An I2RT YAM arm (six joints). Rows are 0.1 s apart.
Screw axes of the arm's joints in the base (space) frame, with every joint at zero. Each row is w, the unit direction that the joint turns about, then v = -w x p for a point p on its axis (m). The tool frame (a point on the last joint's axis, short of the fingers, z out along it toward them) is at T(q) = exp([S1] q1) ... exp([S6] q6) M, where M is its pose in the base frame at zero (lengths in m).
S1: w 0 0 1 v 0.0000 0.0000 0.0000
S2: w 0 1 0 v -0.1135 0.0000 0.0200
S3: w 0 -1 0 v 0.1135 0.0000 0.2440
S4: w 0 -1 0 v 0.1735 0.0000 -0.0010
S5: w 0 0 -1 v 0.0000 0.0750 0.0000
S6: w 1 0 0 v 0.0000 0.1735 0.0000
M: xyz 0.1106 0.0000 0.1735 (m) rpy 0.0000 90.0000 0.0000 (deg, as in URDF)
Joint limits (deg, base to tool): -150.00..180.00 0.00..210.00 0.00..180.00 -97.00..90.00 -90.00..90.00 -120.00..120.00
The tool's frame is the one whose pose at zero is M.
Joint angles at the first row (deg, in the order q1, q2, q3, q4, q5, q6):
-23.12, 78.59, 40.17, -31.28, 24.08, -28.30
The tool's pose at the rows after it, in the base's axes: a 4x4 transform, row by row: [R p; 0 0 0 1], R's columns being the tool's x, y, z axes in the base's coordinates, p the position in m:
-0.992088 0.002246 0.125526 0.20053; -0.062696 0.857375 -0.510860 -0.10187; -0.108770 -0.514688 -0.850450 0.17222; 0 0 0 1
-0.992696 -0.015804 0.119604 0.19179; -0.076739 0.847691 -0.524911 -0.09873; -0.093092 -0.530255 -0.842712 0.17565; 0 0 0 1
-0.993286 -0.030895 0.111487 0.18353; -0.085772 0.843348 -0.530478 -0.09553; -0.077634 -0.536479 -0.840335 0.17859; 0 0 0 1
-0.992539 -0.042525 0.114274 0.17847; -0.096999 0.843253 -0.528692 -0.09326; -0.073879 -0.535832 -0.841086 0.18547; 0 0 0 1
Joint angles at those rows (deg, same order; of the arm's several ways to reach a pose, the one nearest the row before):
-23.11, 75.69, 39.20, -33.13, 24.87, -29.53
-23.11, 72.96, 38.06, -34.54, 25.84, -30.76
-23.12, 70.50, 37.18, -36.38, 26.37, -31.55
-23.11, 68.38, 37.53, -38.75, 26.19, -32.25

